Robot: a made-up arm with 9 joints. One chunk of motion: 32 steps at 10 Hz.
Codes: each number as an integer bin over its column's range. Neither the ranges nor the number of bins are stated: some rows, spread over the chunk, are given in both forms.
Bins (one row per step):
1: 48 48 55 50 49 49
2: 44 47 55 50 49 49
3: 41 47 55 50 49 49
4: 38 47 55 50 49 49
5: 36 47 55 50 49 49
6: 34 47 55 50 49 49
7: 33 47 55 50 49 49
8: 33 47 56 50 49 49
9: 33 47 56 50 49 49
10: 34 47 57 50 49 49
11: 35 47 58 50 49 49
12: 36 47 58 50 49 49
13: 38 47 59 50 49 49
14: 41 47 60 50 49 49
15: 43 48 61 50 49 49
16: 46 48 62 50 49 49
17: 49 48 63 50 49 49
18: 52 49 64 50 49 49
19: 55 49 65 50 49 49
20: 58 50 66 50 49 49
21: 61 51 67 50 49 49
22: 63 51 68 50 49 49
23: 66 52 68 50 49 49
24: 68 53 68 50 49 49
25: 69 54 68 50 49 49
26: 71 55 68 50 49 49
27: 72 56 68 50 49 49
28: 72 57 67 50 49 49
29: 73 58 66 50 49 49
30: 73 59 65 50 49 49
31: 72 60 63 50 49 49
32: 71 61 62 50 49 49
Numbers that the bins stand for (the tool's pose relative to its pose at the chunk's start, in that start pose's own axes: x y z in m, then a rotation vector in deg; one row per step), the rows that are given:
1: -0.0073 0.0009 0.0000 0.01 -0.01 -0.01
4: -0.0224 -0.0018 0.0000 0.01 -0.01 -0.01
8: -0.0300 -0.0018 0.0018 0.01 -0.01 -0.01
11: -0.0270 -0.0018 0.0055 0.01 -0.01 -0.01
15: -0.0148 0.0009 0.0109 0.01 -0.01 -0.01
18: -0.0012 0.0036 0.0164 0.01 -0.01 -0.01
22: 0.0155 0.0091 0.0236 0.01 -0.01 -0.01
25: 0.0245 0.0173 0.0236 0.01 -0.01 -0.01
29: 0.0306 0.0282 0.0200 0.01 -0.01 -0.01
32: 0.0276 0.0364 0.0127 0.01 -0.01 -0.01
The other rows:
2: -0.0133 -0.0018 0.0000 0.01 -0.01 -0.01
3: -0.0179 -0.0018 0.0000 0.01 -0.01 -0.01
5: -0.0255 -0.0018 0.0000 0.01 -0.01 -0.01
6: -0.0285 -0.0018 0.0000 0.01 -0.01 -0.01
7: -0.0300 -0.0018 0.0000 0.01 -0.01 -0.01
9: -0.0300 -0.0018 0.0018 0.01 -0.01 -0.01
10: -0.0285 -0.0018 0.0036 0.01 -0.01 -0.01
12: -0.0255 -0.0018 0.0055 0.01 -0.01 -0.01
13: -0.0224 -0.0018 0.0073 0.01 -0.01 -0.01
14: -0.0179 -0.0018 0.0091 0.01 -0.01 -0.01
16: -0.0103 0.0009 0.0127 0.01 -0.01 -0.01
17: -0.0058 0.0009 0.0145 0.01 -0.01 -0.01
19: 0.0033 0.0036 0.0182 0.01 -0.01 -0.01
20: 0.0079 0.0064 0.0200 0.01 -0.01 -0.01
21: 0.0124 0.0091 0.0218 0.01 -0.01 -0.01
23: 0.0200 0.0118 0.0236 0.01 -0.01 -0.01
24: 0.0230 0.0145 0.0236 0.01 -0.01 -0.01
26: 0.0276 0.0200 0.0236 0.01 -0.01 -0.01
27: 0.0291 0.0227 0.0236 0.01 -0.01 -0.01
28: 0.0291 0.0255 0.0218 0.01 -0.01 -0.01
30: 0.0306 0.0309 0.0182 0.01 -0.01 -0.01
31: 0.0291 0.0336 0.0145 0.01 -0.01 -0.01

